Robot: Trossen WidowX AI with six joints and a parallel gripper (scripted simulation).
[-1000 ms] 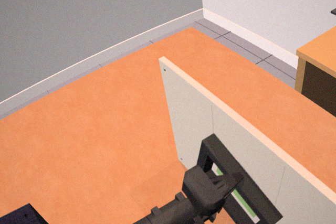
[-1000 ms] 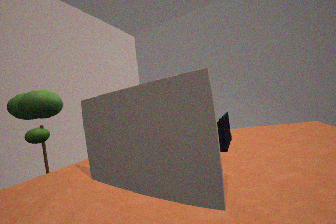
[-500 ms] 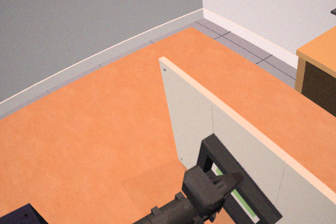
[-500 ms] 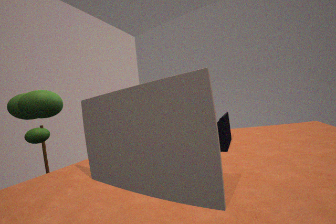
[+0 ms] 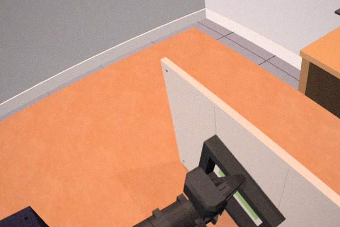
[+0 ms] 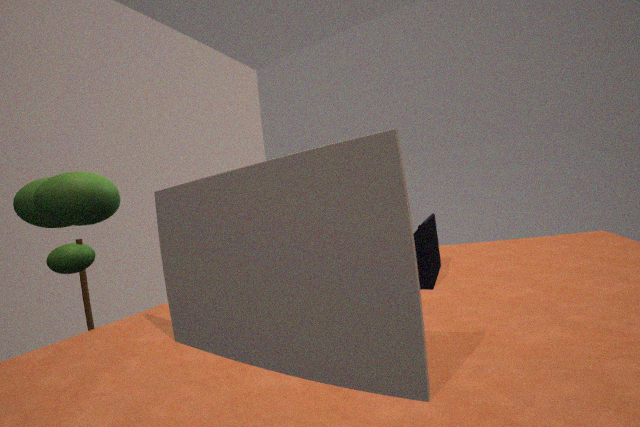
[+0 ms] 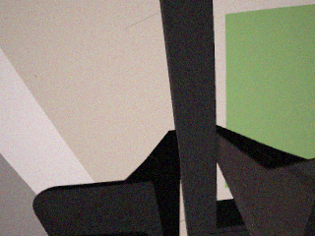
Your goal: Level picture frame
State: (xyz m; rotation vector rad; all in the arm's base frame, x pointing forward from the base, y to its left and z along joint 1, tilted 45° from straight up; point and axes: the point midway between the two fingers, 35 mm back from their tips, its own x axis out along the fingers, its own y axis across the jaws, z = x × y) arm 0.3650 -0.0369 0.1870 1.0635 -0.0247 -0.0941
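My gripper tip is 5 cm above the picture frame, 1 cm to the right of it and 1 cm short of it. From my gripper tip the other things lie so: wall panel 7 cm below, 2 cm ahead, 1 cm to the left.
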